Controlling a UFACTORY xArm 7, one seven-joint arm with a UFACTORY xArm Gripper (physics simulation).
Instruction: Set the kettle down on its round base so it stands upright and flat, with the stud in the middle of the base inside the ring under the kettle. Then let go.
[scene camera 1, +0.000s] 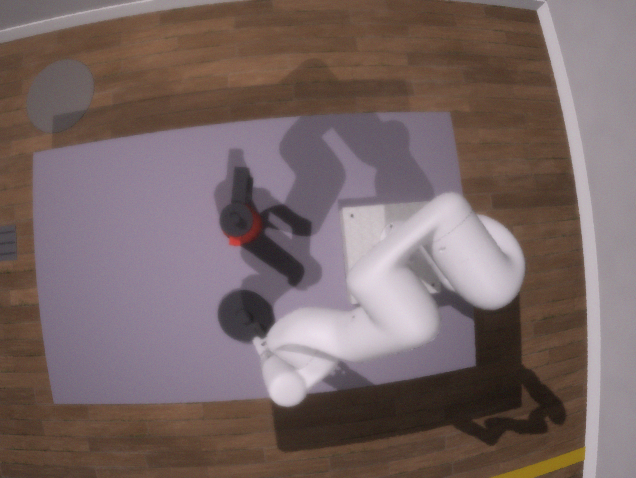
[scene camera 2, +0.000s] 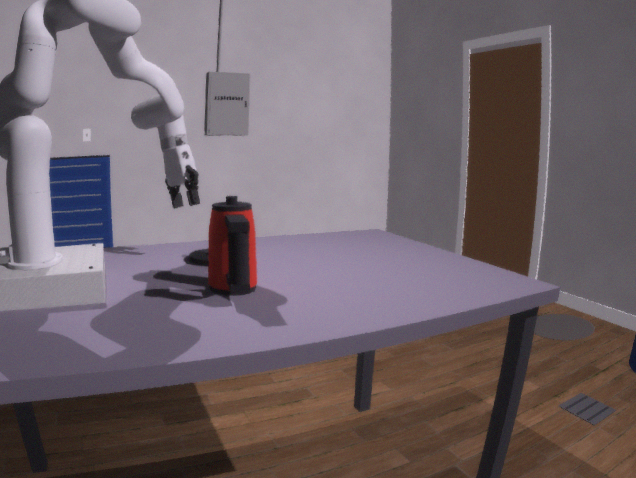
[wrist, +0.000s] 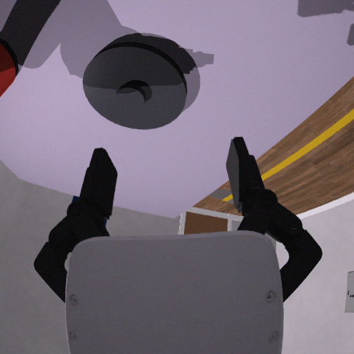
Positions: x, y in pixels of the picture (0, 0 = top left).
Scene:
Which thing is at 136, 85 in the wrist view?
A round black base.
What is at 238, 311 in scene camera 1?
A round black base.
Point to the gripper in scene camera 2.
186, 206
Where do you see the gripper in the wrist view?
168, 154

